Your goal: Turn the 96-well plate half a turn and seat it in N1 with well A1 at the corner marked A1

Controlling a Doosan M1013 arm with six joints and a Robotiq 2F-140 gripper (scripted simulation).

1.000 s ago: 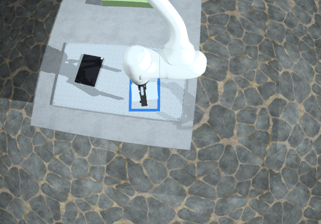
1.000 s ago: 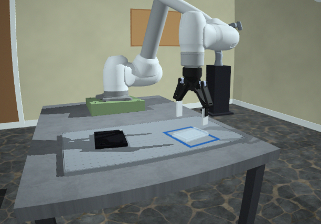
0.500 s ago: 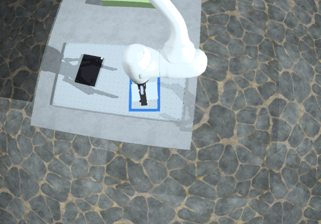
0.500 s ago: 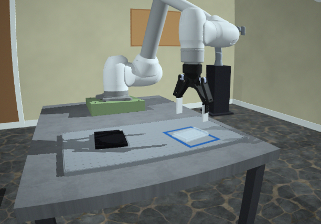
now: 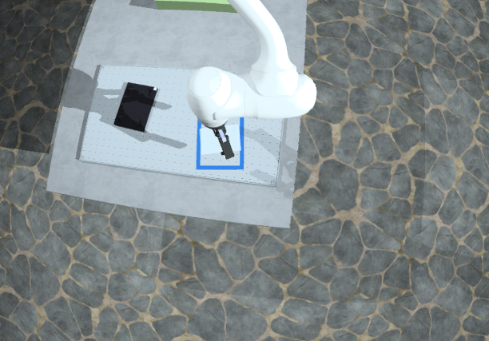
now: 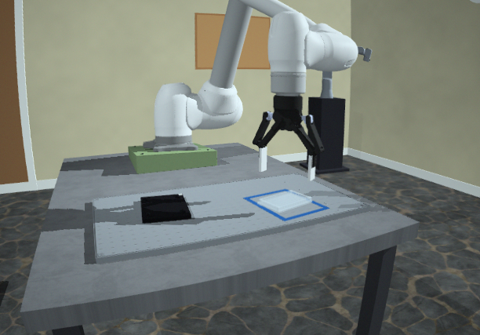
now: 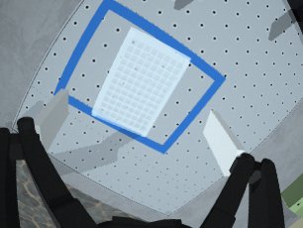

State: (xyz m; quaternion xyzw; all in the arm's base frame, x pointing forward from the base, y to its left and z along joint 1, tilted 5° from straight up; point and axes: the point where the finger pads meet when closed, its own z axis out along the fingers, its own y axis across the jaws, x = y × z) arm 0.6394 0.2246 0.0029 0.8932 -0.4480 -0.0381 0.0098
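The 96-well plate lies 8 cm below my hand. From my hand the other things lie so: white A1 mark (27 cm to the right, 13 cm behind, 8 cm below); then black plate nest N1 (32 cm to the right, 8 cm below, 5 cm behind).
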